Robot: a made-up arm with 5 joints.
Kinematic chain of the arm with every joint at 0, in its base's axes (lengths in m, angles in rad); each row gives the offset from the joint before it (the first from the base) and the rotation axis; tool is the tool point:
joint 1: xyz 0 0 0.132 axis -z
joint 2: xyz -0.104 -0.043 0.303 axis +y
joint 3: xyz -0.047 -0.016 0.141 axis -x
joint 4: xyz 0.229 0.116 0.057 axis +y
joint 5: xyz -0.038 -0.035 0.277 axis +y
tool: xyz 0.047 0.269 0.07
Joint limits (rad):
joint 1: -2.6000..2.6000
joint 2: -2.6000..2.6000
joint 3: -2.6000..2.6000
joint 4: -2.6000..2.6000
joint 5: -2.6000..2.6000
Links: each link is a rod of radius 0.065 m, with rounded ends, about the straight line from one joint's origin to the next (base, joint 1, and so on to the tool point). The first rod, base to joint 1, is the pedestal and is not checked.
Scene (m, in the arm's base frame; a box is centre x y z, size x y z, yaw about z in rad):
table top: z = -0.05
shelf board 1: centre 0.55 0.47 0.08 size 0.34 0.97 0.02 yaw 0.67
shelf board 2: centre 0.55 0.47 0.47 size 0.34 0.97 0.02 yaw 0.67
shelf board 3: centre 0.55 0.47 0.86 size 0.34 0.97 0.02 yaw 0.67
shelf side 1: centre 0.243 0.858 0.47 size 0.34 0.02 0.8 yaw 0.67
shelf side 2: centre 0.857 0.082 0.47 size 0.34 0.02 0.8 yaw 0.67
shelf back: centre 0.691 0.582 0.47 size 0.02 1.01 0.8 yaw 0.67
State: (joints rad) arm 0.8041 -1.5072 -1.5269 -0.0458 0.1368
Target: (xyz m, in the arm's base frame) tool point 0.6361 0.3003 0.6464
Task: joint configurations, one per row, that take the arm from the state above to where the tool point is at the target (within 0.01 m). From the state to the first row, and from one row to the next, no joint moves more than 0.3 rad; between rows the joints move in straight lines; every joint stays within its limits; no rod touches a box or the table.
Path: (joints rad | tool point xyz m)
1: 0.9897 -1.2650 -1.2403 -0.2745 0.2750 | -0.6073 0.3637 0.7265
2: 1.1752 -1.0227 -0.9537 -0.5033 0.4132 | -0.3717 0.5107 0.8118
3: 1.3608 -0.7805 -0.6671 -0.7320 0.5514 | -0.0894 0.5209 0.8665
4: 1.5464 -0.5382 -0.3805 -0.9607 0.6896 | 0.1578 0.4074 0.8580
5: 1.7319 -0.2960 -0.0939 -1.1894 0.8278 | 0.3118 0.2348 0.7779
6: 1.9175 -0.0537 0.1927 -1.4182 0.9660 | 0.3621 0.0833 0.6464
7: 2.0170 -0.3274 0.1104 -1.1826 0.8162 | 0.3978 0.1089 0.7061
8: 2.1164 -0.6011 0.0280 -0.9470 0.6663 | 0.4430 0.1548 0.7421
9: 2.2159 -0.8748 -0.0544 -0.7114 0.5165 | 0.5000 0.2103 0.7461
10: 2.3154 -1.1485 -0.1368 -0.4757 0.3666 | 0.5666 0.2628 0.7139
11: 2.4148 -1.4222 -0.2192 -0.2401 0.2167 | 0.6361 0.3003 0.6464

